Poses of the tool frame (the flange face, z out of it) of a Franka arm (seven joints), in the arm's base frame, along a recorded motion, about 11 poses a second.
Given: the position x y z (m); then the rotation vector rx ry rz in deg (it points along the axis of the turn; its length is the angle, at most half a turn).
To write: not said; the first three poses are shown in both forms.
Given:
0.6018 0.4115 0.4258 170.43 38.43 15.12
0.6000 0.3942 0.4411 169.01 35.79 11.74
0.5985 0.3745 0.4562 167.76 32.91 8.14
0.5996 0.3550 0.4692 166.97 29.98 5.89
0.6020 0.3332 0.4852 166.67 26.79 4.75
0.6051 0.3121 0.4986 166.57 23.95 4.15
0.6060 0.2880 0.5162 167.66 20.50 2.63
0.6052 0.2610 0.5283 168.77 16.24 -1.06
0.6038 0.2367 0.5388 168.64 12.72 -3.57
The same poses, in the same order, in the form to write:
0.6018 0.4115 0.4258 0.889 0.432 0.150 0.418 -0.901 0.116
0.6000 0.3942 0.4411 0.906 0.410 0.107 0.394 -0.908 0.144
0.5985 0.3745 0.4562 0.922 0.382 0.063 0.367 -0.915 0.169
0.5996 0.3550 0.4692 0.936 0.351 0.036 0.339 -0.922 0.187
0.6020 0.3332 0.4852 0.949 0.316 0.024 0.305 -0.931 0.199
0.6051 0.3121 0.4986 0.959 0.284 0.020 0.274 -0.939 0.207
0.6060 0.2880 0.5162 0.970 0.242 0.007 0.236 -0.952 0.194
0.6052 0.2610 0.5283 0.982 0.188 -0.030 0.190 -0.965 0.179
0.6038 0.2367 0.5388 0.988 0.145 -0.056 0.153 -0.971 0.184

